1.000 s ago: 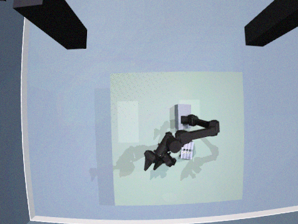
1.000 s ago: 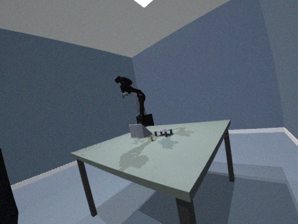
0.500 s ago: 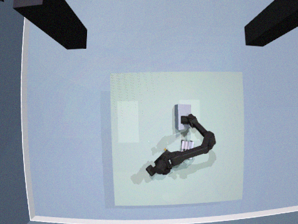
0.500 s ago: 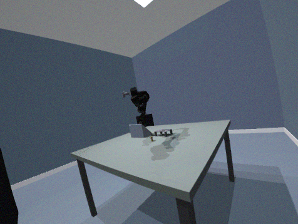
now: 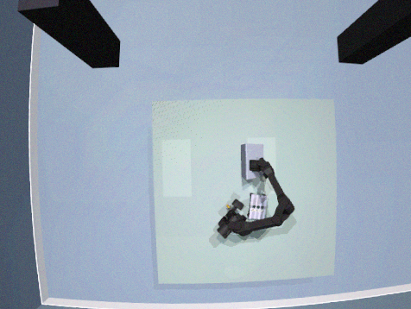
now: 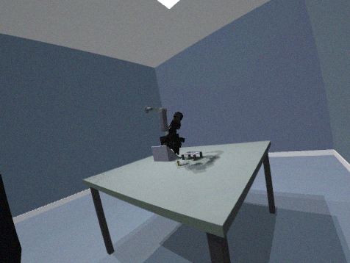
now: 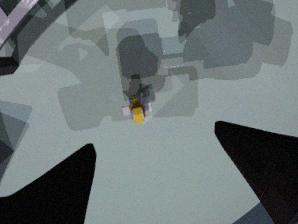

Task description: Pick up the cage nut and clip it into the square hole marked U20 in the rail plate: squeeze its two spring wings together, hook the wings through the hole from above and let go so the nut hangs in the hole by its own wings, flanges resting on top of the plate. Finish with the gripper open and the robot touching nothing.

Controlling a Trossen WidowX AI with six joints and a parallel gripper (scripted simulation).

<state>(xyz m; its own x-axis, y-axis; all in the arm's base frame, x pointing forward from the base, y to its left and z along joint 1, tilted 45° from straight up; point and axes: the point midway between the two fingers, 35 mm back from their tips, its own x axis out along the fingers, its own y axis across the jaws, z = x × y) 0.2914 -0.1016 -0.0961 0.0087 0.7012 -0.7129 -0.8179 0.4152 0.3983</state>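
The cage nut lies 10 mm behind my gripper tip and 70 mm below it.
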